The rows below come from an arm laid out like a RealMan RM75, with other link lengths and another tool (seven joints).
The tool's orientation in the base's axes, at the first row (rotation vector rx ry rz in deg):
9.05, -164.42, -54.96
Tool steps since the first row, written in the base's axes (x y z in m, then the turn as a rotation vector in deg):
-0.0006, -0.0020, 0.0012, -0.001, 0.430, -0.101
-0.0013, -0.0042, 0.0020, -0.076, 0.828, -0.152
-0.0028, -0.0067, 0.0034, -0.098, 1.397, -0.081
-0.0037, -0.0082, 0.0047, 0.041, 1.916, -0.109
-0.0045, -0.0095, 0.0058, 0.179, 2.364, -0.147
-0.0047, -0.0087, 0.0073, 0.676, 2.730, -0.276
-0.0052, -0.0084, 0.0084, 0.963, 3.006, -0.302
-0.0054, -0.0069, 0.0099, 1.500, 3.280, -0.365
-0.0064, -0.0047, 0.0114, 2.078, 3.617, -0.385
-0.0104, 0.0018, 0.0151, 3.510, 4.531, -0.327
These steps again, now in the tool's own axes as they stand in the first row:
0.0009, -0.0008, -0.0021, -0.064, 0.281, 0.335
0.0020, -0.0020, -0.0039, -0.047, 0.571, 0.621
0.0039, -0.0031, -0.0063, -0.096, 1.068, 0.905
0.0051, -0.0034, -0.0081, -0.305, 1.454, 1.215
0.0061, -0.0038, -0.0096, -0.504, 1.779, 1.491
0.0063, -0.0022, -0.0103, -1.053, 1.960, 1.742
0.0069, -0.0013, -0.0109, -1.376, 2.146, 1.886
0.0070, 0.0008, -0.0112, -1.948, 2.292, 2.024
0.0078, 0.0036, -0.0109, -2.566, 2.511, 2.159
0.0111, 0.0112, -0.0095, -4.099, 3.182, 2.456

